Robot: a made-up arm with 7 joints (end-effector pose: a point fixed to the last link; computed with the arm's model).
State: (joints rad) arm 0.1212 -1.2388 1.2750 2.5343 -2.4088 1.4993 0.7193
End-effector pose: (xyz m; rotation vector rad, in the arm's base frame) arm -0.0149 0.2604 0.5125 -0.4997 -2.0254 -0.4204
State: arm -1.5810 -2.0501 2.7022 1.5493 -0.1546 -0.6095 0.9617
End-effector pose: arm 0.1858 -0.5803 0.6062 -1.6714 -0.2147 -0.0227
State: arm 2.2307 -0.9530 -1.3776 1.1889 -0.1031 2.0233 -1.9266
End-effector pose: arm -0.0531 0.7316 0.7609 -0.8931 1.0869 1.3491
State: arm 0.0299 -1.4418 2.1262 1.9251 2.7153 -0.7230 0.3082
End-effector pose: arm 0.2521 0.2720 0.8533 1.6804 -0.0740 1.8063
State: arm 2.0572 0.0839 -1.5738 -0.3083 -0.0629 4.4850 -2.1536
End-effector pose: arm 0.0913 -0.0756 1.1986 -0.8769 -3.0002 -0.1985
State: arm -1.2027 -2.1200 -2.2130 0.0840 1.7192 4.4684 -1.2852
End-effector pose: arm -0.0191 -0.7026 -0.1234 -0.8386 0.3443 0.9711
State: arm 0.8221 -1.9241 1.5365 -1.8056 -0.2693 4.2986 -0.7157
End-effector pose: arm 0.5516 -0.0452 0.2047 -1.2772 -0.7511 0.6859
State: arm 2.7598 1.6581 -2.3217 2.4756 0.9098 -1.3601 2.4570
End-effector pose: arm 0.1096 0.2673 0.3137 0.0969 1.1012 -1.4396
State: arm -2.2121 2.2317 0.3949 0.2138 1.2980 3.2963 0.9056
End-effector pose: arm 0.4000 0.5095 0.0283 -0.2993 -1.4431 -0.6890
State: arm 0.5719 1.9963 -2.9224 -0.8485 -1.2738 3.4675 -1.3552
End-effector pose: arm -0.5111 -0.3612 0.4208 0.1918 1.2988 -0.8686
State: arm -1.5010 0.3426 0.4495 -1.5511 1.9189 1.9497 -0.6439
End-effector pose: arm -0.2890 0.4865 0.7699 0.9170 -1.7807 -1.6823
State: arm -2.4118 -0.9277 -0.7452 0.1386 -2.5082 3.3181 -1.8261
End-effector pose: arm -0.4533 -0.4676 0.7741 -1.0021 -2.6905 0.3931
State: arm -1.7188 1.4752 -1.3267 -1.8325 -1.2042 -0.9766 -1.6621
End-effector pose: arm 0.3545 0.1869 0.2296 -1.4071 -1.2356 0.3156
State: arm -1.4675 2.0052 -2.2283 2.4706 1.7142 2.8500 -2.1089
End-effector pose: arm -0.2338 0.0597 0.2562 0.0284 2.3306 -0.8083
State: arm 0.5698 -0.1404 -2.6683 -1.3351 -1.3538 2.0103 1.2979
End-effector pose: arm 0.4196 0.2345 0.6908 -0.4627 1.5429 0.4970
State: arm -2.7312 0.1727 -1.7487 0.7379 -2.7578 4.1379 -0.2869
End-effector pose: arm -0.0577 0.2419 1.1788 2.5511 -0.9767 -0.2513
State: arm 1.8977 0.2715 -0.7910 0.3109 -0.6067 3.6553 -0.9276
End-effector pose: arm 0.2064 -0.1248 1.1115 -1.6794 -1.5880 1.6330
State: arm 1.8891 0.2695 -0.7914 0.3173 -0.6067 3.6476 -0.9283
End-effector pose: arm 0.2051 -0.1237 1.1117 -1.6785 -1.5701 1.6465
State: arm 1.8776 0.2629 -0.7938 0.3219 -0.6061 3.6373 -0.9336
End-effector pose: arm 0.2019 -0.1208 1.1127 -1.6761 -1.5475 1.6599
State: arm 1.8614 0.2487 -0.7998 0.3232 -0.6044 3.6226 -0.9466
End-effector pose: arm 0.1960 -0.1147 1.1148 -1.6713 -1.5168 1.6727
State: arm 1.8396 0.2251 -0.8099 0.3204 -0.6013 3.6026 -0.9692
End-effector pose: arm 0.1869 -0.1044 1.1180 -1.6631 -1.4768 1.6838
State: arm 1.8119 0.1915 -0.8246 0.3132 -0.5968 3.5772 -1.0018
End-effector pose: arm 0.1748 -0.0892 1.1221 -1.6520 -1.4265 1.6912
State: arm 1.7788 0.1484 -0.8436 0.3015 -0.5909 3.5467 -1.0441
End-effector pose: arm 0.1605 -0.0687 1.1266 -1.6382 -1.3673 1.6929
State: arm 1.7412 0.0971 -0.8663 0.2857 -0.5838 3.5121 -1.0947
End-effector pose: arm 0.1452 -0.0429 1.1305 -1.6230 -1.3010 1.6867
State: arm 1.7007 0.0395 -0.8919 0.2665 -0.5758 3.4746 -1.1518
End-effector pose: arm 0.1302 -0.0124 1.1333 -1.6074 -1.2309 1.6716
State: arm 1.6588 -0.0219 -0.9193 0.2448 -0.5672 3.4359 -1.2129
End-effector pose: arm 0.1167 0.0217 1.1341 -1.5931 -1.1604 1.6475
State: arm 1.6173 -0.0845 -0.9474 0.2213 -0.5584 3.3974 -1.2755
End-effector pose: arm 0.1055 0.0579 1.1326 -1.5811 -1.0933 1.6154
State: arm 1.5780 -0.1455 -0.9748 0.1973 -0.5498 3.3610 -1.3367
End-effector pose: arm 0.0972 0.0943 1.1288 -1.5722 -1.0329 1.5780
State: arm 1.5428 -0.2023 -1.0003 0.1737 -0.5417 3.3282 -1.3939
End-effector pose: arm 0.0916 0.1289 1.1231 -1.5666 -0.9821 1.5388
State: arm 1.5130 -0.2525 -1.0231 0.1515 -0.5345 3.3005 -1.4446
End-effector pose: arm 0.0882 0.1599 1.1162 -1.5645 -0.9422 1.5009
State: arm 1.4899 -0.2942 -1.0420 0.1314 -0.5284 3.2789 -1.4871
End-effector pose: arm 0.0860 0.1857 1.1092 -1.5649 -0.9150 1.4675
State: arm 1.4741 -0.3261 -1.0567 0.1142 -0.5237 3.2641 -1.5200
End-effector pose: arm 0.0844 0.2054 1.1030 -1.5673 -0.8999 1.4406
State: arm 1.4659 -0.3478 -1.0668 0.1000 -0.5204 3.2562 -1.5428
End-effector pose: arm 0.0826 0.2187 1.0984 -1.5709 -0.8970 1.4216
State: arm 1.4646 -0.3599 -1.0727 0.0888 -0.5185 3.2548 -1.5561
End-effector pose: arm 0.0803 0.2258 1.0956 -1.5754 -0.9046 1.4100
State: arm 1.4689 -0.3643 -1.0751 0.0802 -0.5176 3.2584 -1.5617
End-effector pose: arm 0.0775 0.2281 1.0946 -1.5801 -0.9202 1.4046
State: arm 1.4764 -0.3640 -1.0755 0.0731 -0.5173 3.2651 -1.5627
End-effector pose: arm 0.0744 0.2274 1.0946 -1.5848 -0.9406 1.4026
